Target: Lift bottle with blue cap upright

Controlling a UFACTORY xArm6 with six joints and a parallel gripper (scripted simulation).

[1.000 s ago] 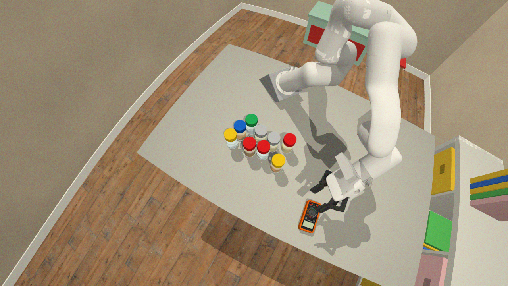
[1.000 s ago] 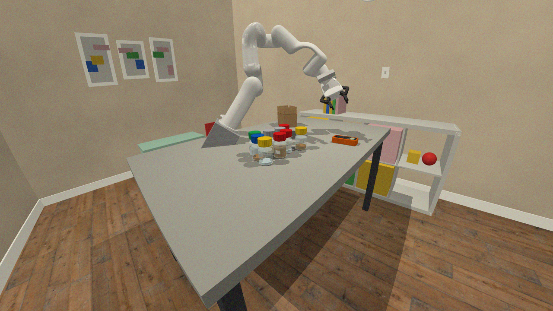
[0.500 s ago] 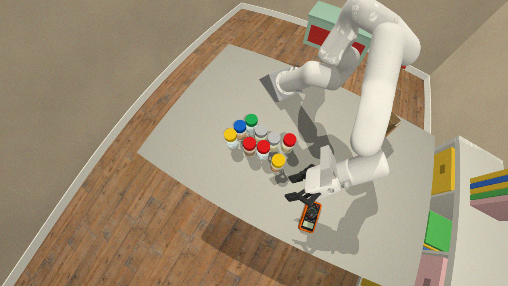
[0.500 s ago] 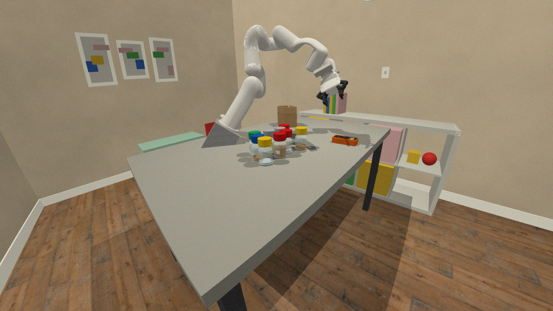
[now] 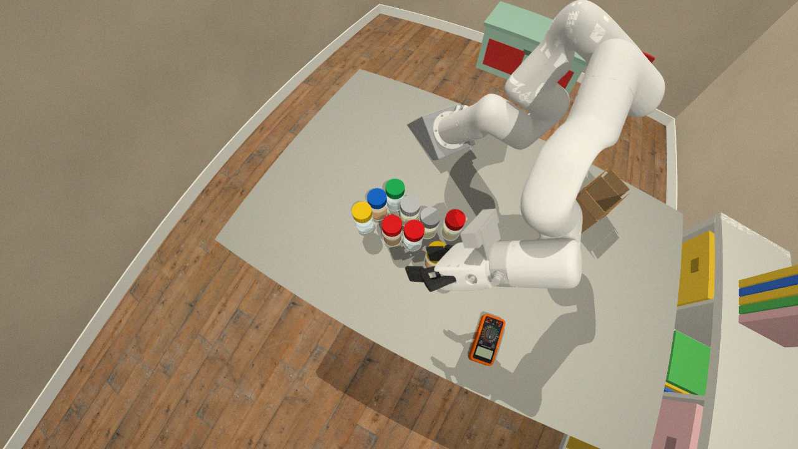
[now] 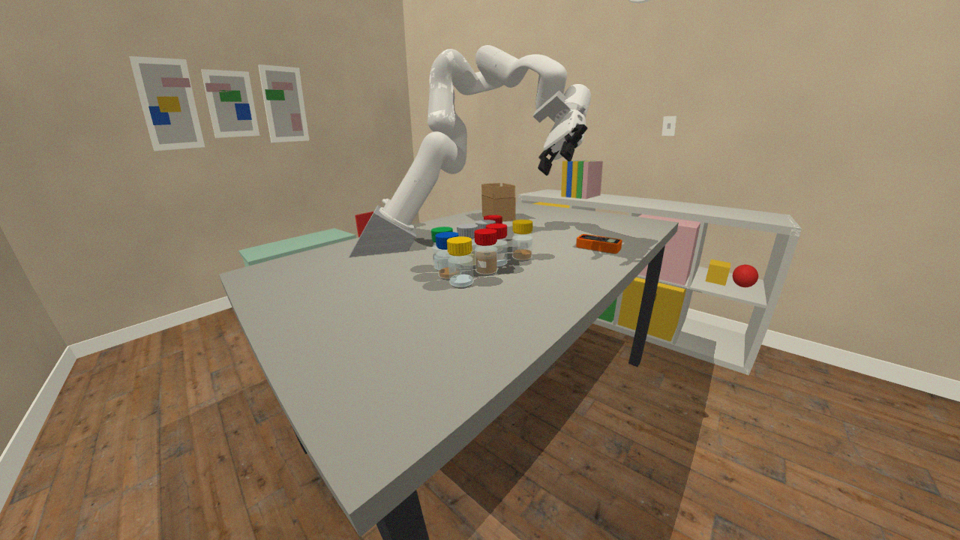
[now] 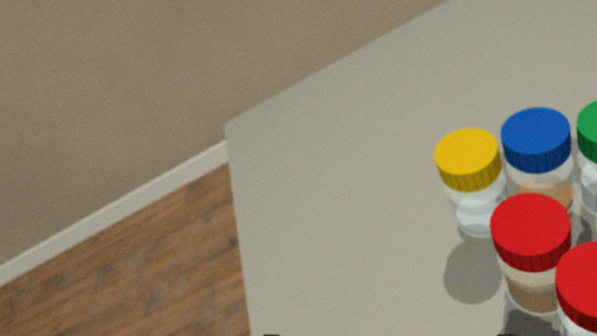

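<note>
My hand is 220 mm above the blue-capped bottle, 200 mm to the left of it and 170 mm past it. Round my hand: orange multimeter (250 mm below, 230 mm to the left, 50 mm ahead); grey-capped bottle (220 mm below, 190 mm behind, 110 mm to the right).
</note>
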